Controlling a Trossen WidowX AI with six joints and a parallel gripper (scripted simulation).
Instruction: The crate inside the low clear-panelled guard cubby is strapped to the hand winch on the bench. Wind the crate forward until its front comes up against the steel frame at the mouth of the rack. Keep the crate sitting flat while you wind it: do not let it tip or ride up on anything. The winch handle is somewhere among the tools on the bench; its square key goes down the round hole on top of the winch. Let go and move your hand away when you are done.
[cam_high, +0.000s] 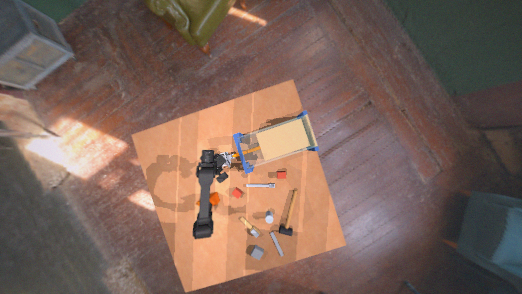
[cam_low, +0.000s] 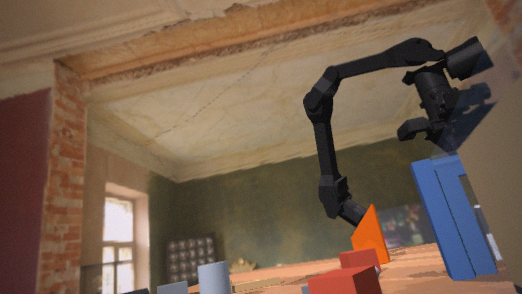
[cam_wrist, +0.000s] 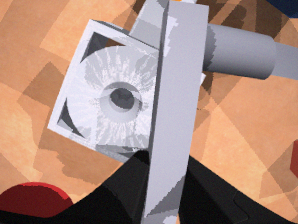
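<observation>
Right now my gripper tip is 60 mm past the red knob, 10 mm to the right of it and 10 mm below it. Also, from my gripper tip: grey hand winch 140 mm below, 30 mm behind, 10 mm to the left; winch handle 20 mm behind, 10 mm above; clear-panelled guard cubby 390 mm ahead, 50 mm to the left, 50 mm below.
</observation>
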